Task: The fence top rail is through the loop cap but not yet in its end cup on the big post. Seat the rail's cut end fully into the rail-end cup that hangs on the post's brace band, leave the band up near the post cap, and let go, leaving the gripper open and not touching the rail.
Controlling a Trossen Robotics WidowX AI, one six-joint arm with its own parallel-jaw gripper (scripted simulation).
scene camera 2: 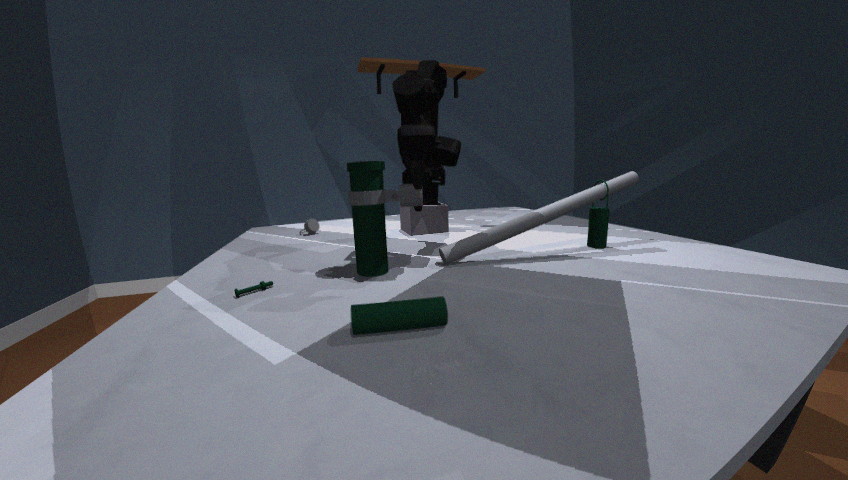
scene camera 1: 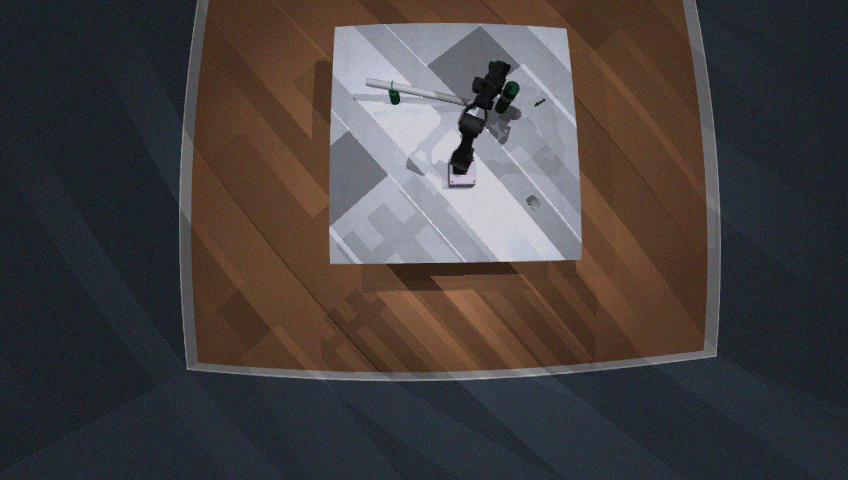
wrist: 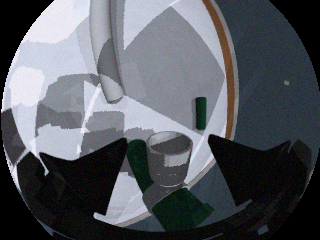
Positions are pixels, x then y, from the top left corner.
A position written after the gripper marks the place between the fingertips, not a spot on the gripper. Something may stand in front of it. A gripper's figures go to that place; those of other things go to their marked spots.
Labels:
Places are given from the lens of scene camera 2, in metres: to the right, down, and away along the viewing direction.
gripper (scene camera 2: pixel 418 201): -0.01, -0.07, 0.53
grey rail (scene camera 2: pixel 470 245): 0.09, 0.01, 0.58

